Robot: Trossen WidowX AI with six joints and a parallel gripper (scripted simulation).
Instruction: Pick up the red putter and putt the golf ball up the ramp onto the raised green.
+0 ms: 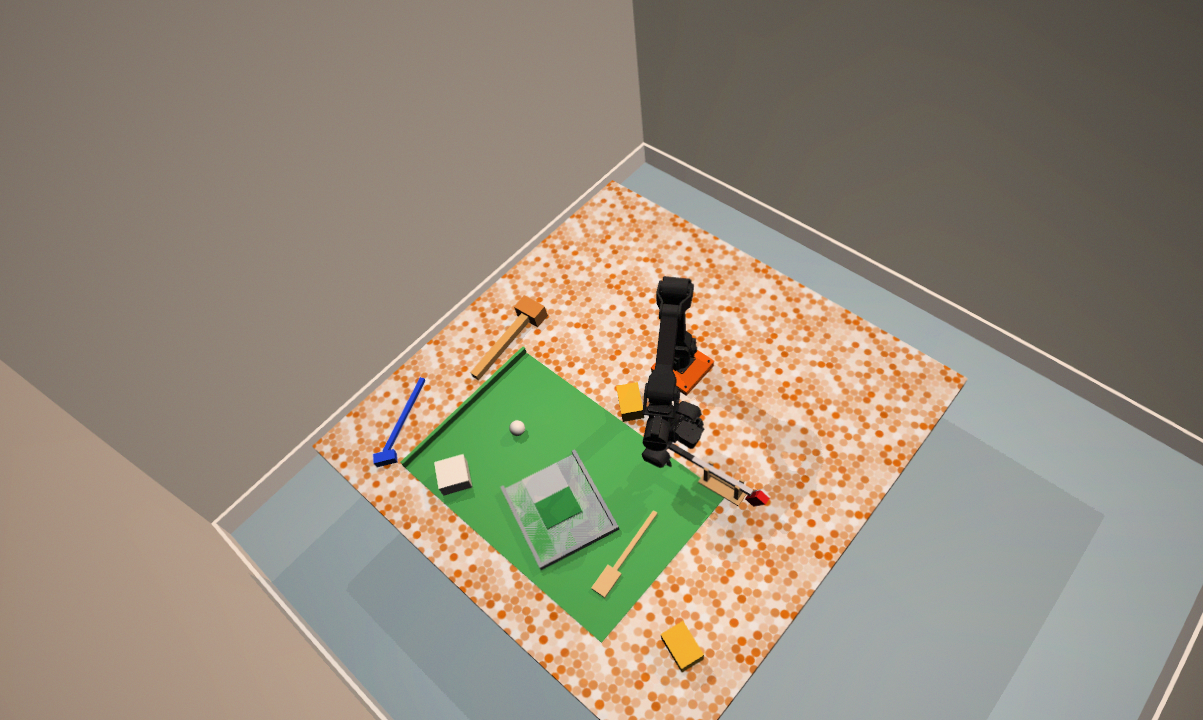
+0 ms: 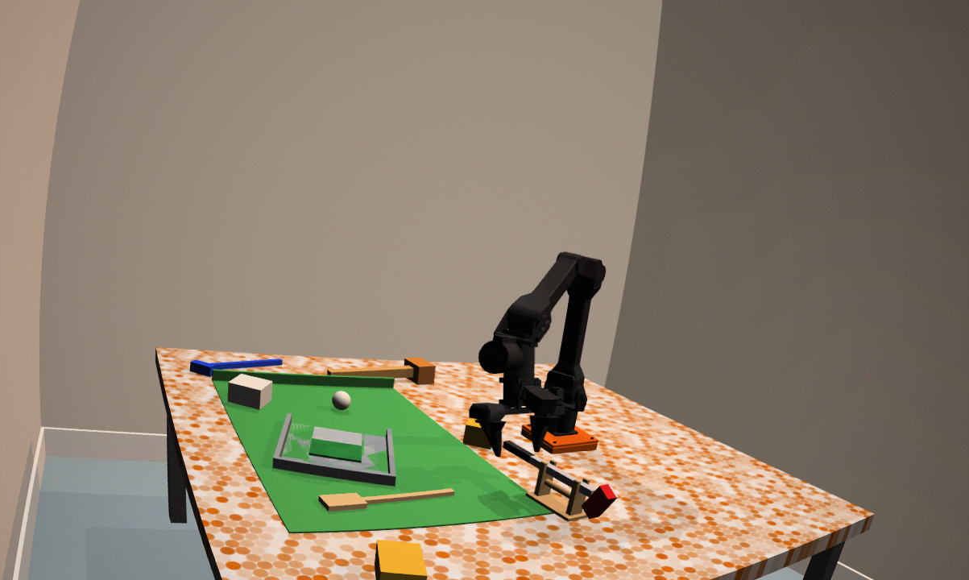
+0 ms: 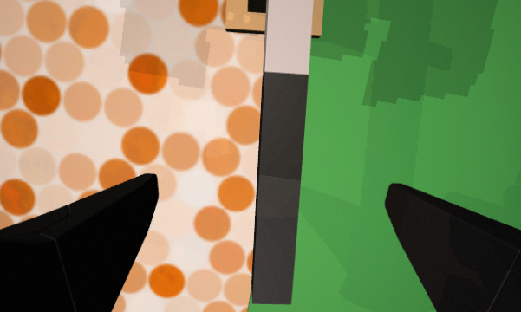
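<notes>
Now: the red putter 11 cm to the left of my gripper tip and 1 cm behind it. Also, from my gripper tip: small wooden rack 13 cm to the left, 2 cm below, 1 cm behind; white golf ball 41 cm to the right, 20 cm ahead, 3 cm below; white block 45 cm to the right, 40 cm ahead, 3 cm below.
</notes>
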